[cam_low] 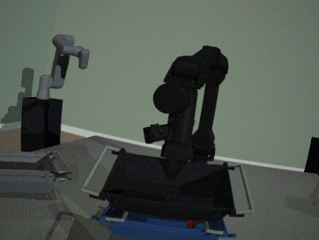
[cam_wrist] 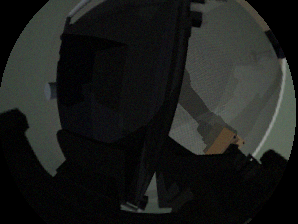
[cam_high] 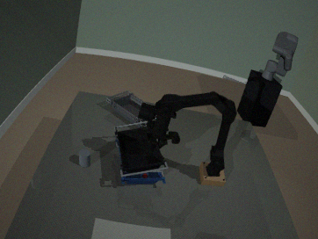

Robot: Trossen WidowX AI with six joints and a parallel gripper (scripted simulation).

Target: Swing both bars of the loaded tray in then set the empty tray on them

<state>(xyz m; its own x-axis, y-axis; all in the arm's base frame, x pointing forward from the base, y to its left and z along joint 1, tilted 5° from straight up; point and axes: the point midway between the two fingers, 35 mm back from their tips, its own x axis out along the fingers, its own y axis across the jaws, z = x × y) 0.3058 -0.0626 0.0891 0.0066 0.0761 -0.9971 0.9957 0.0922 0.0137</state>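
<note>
Now: the black tray 80 mm ahead of my gripper tip, 10 mm to the left of it and 10 mm above it. Round my gripper tip: red block 30 mm ahead, 70 mm to the left, 100 mm below.
</note>
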